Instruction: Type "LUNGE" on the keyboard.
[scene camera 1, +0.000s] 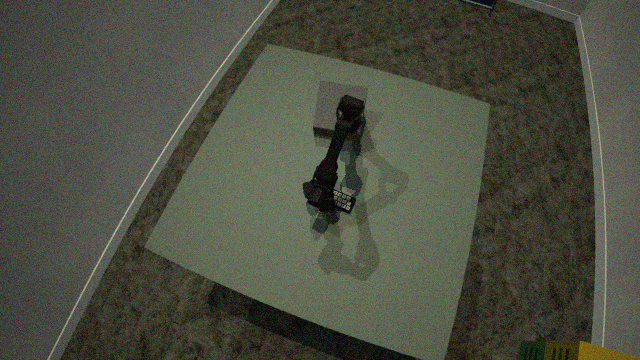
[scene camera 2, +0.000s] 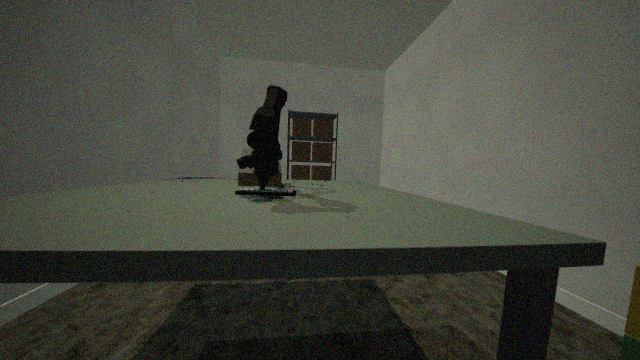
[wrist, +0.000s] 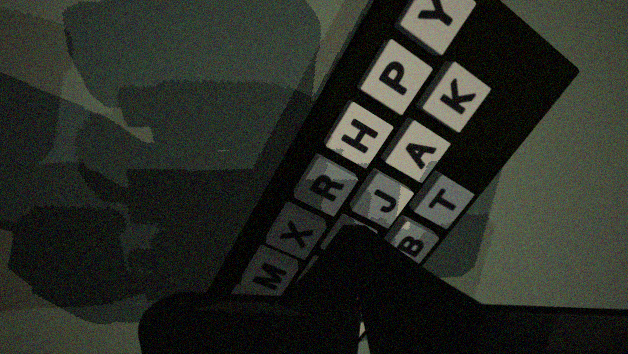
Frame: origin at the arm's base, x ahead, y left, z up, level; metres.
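Seen in the pictures: gripper, fingertip midpoint: (scene camera 2: 262, 190) (wrist: 352, 236); arm's base, origin of the base link: (scene camera 2: 272, 165).
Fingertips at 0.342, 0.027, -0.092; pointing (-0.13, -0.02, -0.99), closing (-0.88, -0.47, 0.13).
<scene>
Pixels of each thing's middle, then the offset from my fingertips to it, as dx, dy, dz. "*": a spot on its surface instead. Level surfaces: height alone.
- Y, surface spot: (wrist: 438, 20) * +0.018, -0.072, +0.004
- P, surface spot: (wrist: 396, 77) * +0.020, -0.054, +0.004
- K, surface spot: (wrist: 456, 96) * +0.000, -0.059, +0.004
- H, surface spot: (wrist: 360, 134) * +0.020, -0.034, +0.004
- A, surface spot: (wrist: 418, 151) * +0.000, -0.039, +0.004
- R, surface spot: (wrist: 327, 185) * +0.020, -0.015, +0.004
- J, surface spot: (wrist: 384, 199) * +0.000, -0.019, +0.004
- T, surface spot: (wrist: 442, 201) * -0.019, -0.028, +0.004
- X, surface spot: (wrist: 297, 232) * +0.021, +0.006, +0.004
- M, surface spot: (wrist: 270, 274) * +0.021, +0.026, +0.004
- B, surface spot: (wrist: 412, 243) * -0.020, -0.009, +0.004
- pale table, its level: dz -0.012
The black keyboard (scene camera 1: 351, 209) (scene camera 2: 289, 193) (wrist: 520, 75) lies on the table, slanted in the wrist view, with light square keys. Readable there are Y (wrist: 438, 20), P (wrist: 396, 77), K (wrist: 456, 96), H (wrist: 360, 134), A (wrist: 418, 151), R (wrist: 327, 185), J (wrist: 384, 199), T (wrist: 442, 201), X (wrist: 297, 232), M (wrist: 270, 274) and B (wrist: 412, 243). My gripper (scene camera 2: 262, 187) (wrist: 352, 236) is shut and empty, tips down at the keyboard. The tips mostly cover a key between X and B; its letter is hidden. Contact is unclear. L, U, N, G and E are not readable.
The pale table (scene camera 1: 240, 150) (scene camera 2: 150, 225) carries a box-like block (scene camera 1: 332, 97) (scene camera 2: 245, 179) near the arm's base. A shelf unit (scene camera 2: 312, 138) stands by the far wall. A yellow and green object (scene camera 1: 565, 350) (scene camera 2: 631, 310) shows beyond the table. Arm shadows darken part of the keyboard.
</scene>
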